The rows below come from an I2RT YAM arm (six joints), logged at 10 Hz.
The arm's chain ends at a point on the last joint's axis. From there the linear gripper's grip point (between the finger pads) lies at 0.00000 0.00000 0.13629 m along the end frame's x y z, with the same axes.
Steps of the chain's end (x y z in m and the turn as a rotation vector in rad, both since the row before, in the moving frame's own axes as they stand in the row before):
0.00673, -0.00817, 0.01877, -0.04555, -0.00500, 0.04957
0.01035, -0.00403, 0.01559, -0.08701, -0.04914, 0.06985
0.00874, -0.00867, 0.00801, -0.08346, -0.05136, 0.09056
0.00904, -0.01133, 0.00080, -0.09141, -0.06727, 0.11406
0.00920, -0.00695, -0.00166, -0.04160, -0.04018, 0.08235
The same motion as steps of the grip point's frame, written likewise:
0.00590, -0.00198, 0.01863, -0.04555, -0.00500, 0.04957
0.00326, 0.00757, 0.01491, -0.08701, -0.04914, 0.06985
0.00125, 0.00235, 0.00736, -0.08346, -0.05136, 0.09056
-0.00080, 0.00055, -0.00008, -0.09141, -0.06727, 0.11406
0.00350, -0.00152, -0.00189, -0.04160, -0.04018, 0.08235

